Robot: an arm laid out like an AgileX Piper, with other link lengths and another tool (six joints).
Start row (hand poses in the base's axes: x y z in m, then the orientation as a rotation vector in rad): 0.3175, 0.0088, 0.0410, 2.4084, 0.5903, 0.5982
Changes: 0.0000, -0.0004, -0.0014, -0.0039, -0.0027, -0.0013; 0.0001, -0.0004, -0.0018, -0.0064, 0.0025, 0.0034; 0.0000, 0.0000, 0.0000, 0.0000, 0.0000, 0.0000; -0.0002, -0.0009, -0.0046, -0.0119, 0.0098, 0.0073; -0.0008, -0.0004, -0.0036, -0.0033, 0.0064, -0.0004; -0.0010, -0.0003, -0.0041, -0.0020, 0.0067, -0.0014; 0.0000, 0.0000, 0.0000, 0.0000, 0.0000, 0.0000; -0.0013, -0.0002, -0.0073, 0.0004, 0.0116, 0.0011; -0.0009, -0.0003, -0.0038, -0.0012, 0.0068, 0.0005; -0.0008, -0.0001, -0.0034, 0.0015, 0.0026, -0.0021
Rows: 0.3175, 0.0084, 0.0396, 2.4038, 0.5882, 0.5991; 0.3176, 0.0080, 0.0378, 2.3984, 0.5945, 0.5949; 0.3176, 0.0080, 0.0378, 2.3984, 0.5945, 0.5949; 0.3174, 0.0071, 0.0332, 2.3903, 0.6096, 0.5815; 0.3166, 0.0067, 0.0296, 2.3900, 0.6124, 0.5725; 0.3156, 0.0064, 0.0255, 2.3912, 0.6139, 0.5632; 0.3156, 0.0064, 0.0255, 2.3912, 0.6139, 0.5632; 0.3143, 0.0062, 0.0182, 2.3962, 0.6202, 0.5503; 0.3134, 0.0059, 0.0144, 2.3978, 0.6239, 0.5421; 0.3126, 0.0058, 0.0110, 2.4007, 0.6222, 0.5388
